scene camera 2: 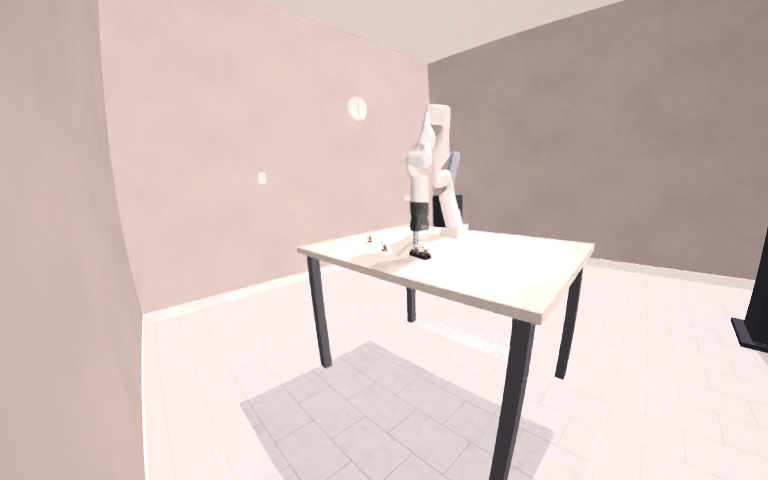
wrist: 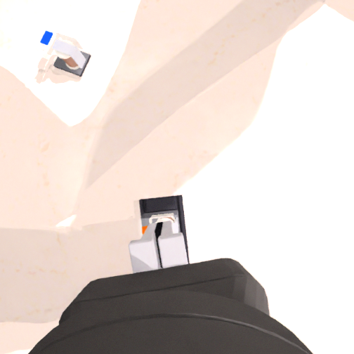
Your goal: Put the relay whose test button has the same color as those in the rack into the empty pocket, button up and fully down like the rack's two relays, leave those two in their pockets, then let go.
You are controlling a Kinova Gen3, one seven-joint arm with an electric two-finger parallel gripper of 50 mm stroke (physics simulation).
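Frame: origin at the arm's base, x ahead, y right, z down, level; metres.
Seen in the pictures: gripper, between the fingertips: (scene camera 2: 415,244); arm's base, origin of its link: (scene camera 2: 454,227).
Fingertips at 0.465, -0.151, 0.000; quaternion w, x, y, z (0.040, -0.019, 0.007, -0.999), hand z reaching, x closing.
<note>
Offsets run from my fingertips to a thing's top centre, as dx, dy, dz. "pt": to the spot under its first point. Level surfaces: height alone.
My gripper (scene camera 2: 416,245) (wrist: 162,237) points down with its fingertips together, shut with no relay visible between them. The tips are right over a clear relay with an orange button (wrist: 145,230) in the black rack {pt +0.022, -0.053, +0.029} (scene camera 2: 420,255) (wrist: 161,205); whether they touch it cannot be told. The fingers and gripper body hide the rest of the rack in the wrist view. A dark stretch at the rack's far end bears no relay. A relay with a blue button (wrist: 70,54) is on the table at the wrist view's upper left.
In the scene view, two small relays {+0.044, +0.160, +0.003} (scene camera 2: 385,247) {-0.031, +0.372, +0.003} (scene camera 2: 369,238) are on the wooden table {dz +0.047} (scene camera 2: 509,260), left of the rack. The farther one's button colour is too small to tell. The arm's base stands at the table's back edge.
</note>
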